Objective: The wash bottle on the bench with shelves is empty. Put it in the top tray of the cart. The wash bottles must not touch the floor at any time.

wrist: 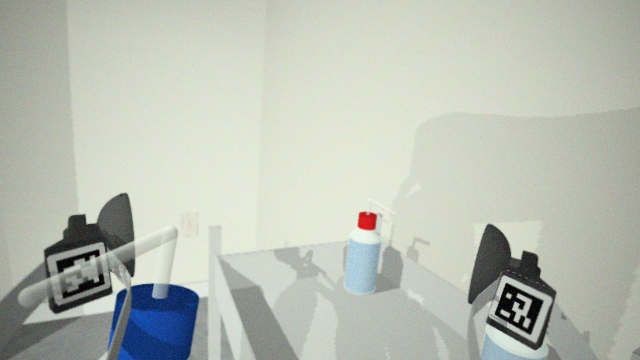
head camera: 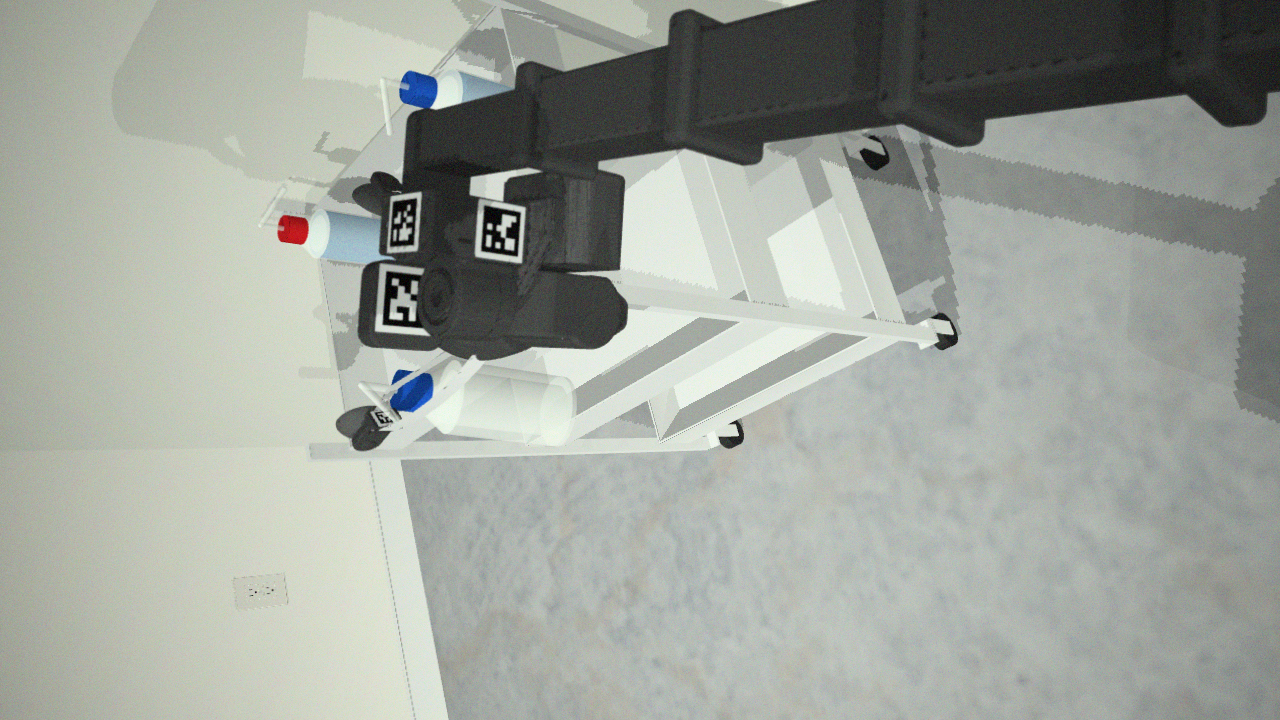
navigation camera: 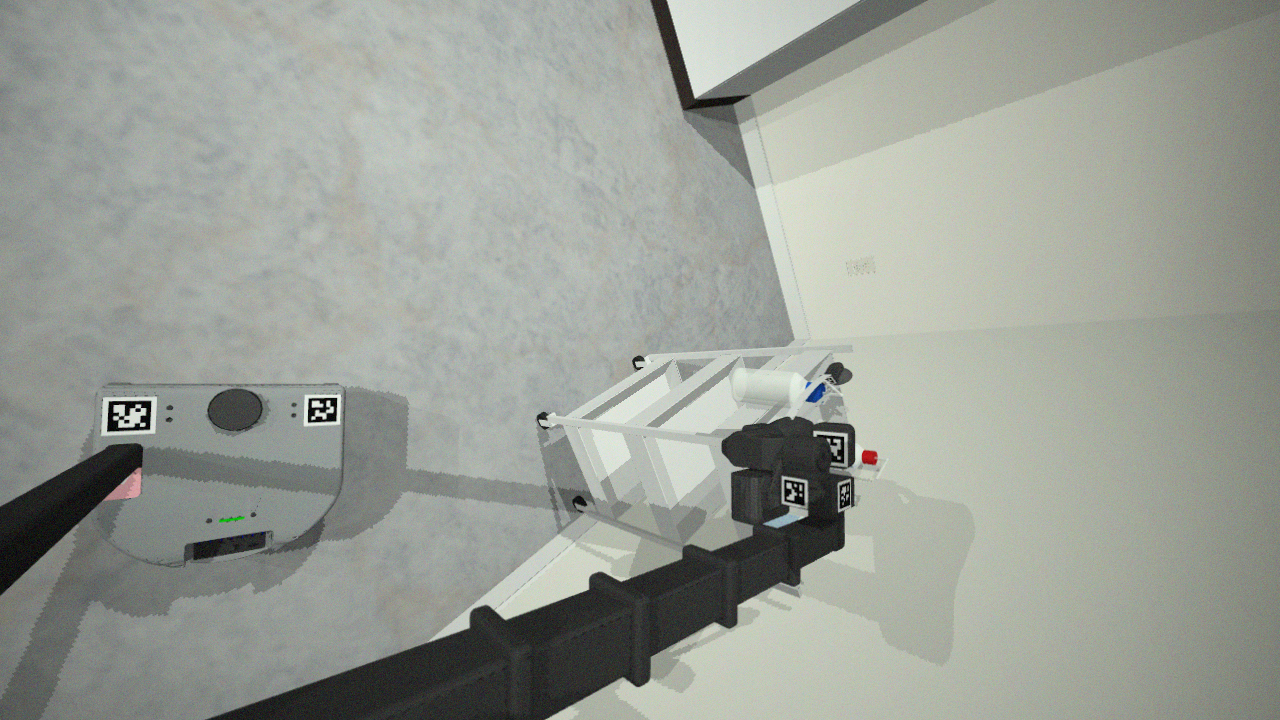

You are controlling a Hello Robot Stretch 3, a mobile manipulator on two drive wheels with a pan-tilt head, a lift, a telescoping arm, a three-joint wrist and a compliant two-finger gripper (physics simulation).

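Where they show: gripper, fingertip midpoint: (wrist: 307, 237); robot's base, link origin: (navigation camera: 235, 407).
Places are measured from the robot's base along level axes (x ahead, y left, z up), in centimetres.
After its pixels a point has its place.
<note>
The empty white wash bottle (head camera: 501, 402) @[y -65.2, x 4.7, z 82.9 cm] (navigation camera: 767, 386) @[y -65.2, x 5.2, z 82.6 cm] has a blue cap, which also shows in the wrist view (wrist: 155, 320) @[y -68.4, x 3.6, z 89.6 cm]. It is nearly upright by the front left of the white cart (head camera: 769, 315) @[y -68.3, x -5.2, z 45.4 cm] (navigation camera: 635, 429) @[y -68.2, x -5.0, z 46.4 cm], its cap beside my left finger. In the head view its base overlaps the space below the top tray's front edge; what supports it is unclear. My gripper (head camera: 371, 308) @[y -73.8, x -1.8, z 91.2 cm] (wrist: 307, 237) @[y -73.8, x -1.8, z 91.2 cm] is spread wide open above the cart's top. The left finger's strip crosses in front of the cap; the right finger is well away from it. The top tray (wrist: 360, 325) @[y -101.6, x -10.7, z 66.3 cm] shows between the fingers.
A red-capped bottle (head camera: 349, 235) @[y -110.2, x -11.9, z 73.7 cm] (navigation camera: 870, 456) @[y -111.7, x -11.5, z 80.3 cm] (wrist: 362, 265) @[y -110.3, x -11.5, z 72.2 cm] stands at the tray's back. Another blue-capped bottle (head camera: 452, 89) @[y -84.6, x -24.7, z 77.1 cm] (wrist: 515, 350) @[y -84.7, x -23.0, z 76.6 cm] stands to the right, under the right finger in the wrist view. Walls are behind the cart. My base (navigation camera: 268, 465) @[y -4.9, x -10.1, z 16.0 cm] is in front of it.
</note>
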